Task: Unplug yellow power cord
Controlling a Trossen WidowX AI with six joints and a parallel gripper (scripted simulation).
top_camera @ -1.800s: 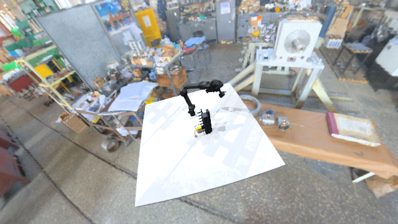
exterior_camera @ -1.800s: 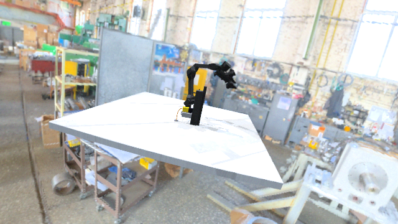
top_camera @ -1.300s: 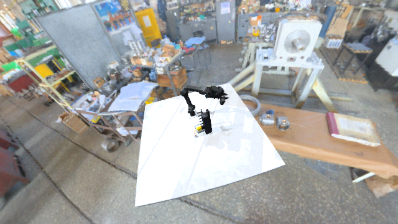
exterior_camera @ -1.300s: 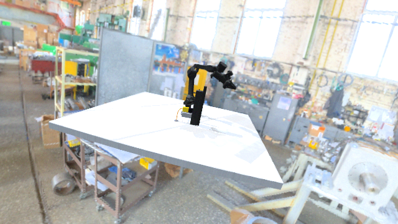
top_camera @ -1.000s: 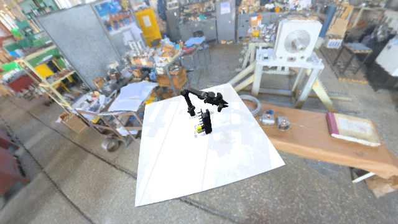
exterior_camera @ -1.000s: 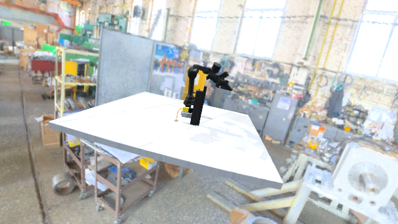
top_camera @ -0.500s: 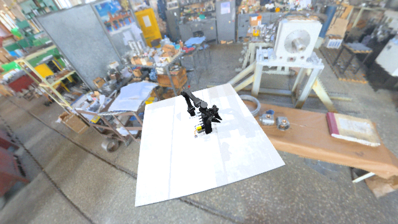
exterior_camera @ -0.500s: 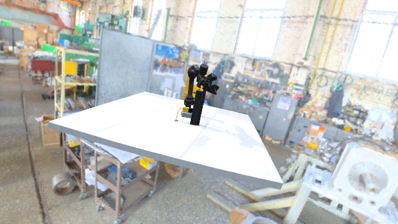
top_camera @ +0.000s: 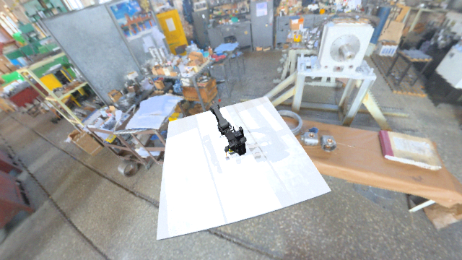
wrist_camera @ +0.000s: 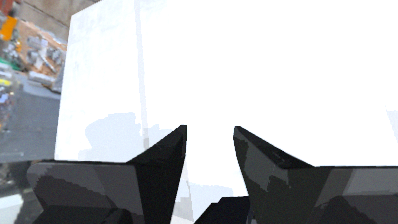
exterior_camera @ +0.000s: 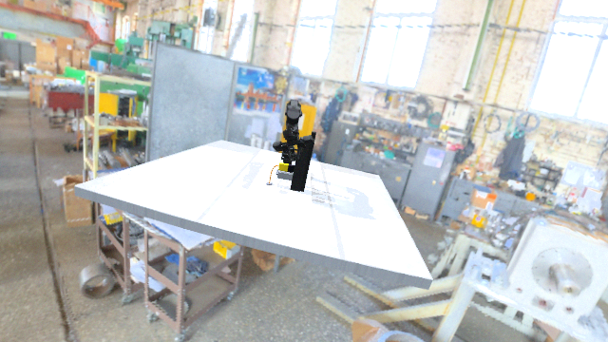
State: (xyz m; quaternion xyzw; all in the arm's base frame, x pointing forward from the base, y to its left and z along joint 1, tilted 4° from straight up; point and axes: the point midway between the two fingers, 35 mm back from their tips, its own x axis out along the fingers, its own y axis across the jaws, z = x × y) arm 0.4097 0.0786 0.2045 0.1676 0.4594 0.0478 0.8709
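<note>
Right now my gripper tip is 130 mm past the yellow plug, 60 mm above it and 40 mm to the left of it.
</note>
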